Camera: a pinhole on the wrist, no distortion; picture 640 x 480 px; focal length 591.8 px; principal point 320.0 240.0 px. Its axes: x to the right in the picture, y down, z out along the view. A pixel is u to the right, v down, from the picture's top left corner.
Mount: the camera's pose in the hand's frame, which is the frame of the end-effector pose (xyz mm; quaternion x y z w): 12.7 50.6 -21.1 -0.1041 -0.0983 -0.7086 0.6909
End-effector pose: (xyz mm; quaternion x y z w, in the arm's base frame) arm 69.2 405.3 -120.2 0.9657 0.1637 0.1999 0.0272
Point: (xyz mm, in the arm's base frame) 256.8 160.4 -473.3
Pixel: 230 148
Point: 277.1 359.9 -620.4
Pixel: 500 198
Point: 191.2 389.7 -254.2
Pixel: 541 361
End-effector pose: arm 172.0 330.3 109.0 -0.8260 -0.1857 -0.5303 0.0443
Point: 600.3 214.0 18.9
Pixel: 215 277
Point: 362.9 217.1 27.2
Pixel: 175 105
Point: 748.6 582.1 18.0
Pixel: 588 429
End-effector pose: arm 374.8 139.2 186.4 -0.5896 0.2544 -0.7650 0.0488
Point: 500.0 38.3 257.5
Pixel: 575 413
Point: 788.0 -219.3 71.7
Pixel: 250 119
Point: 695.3 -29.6 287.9
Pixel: 530 308
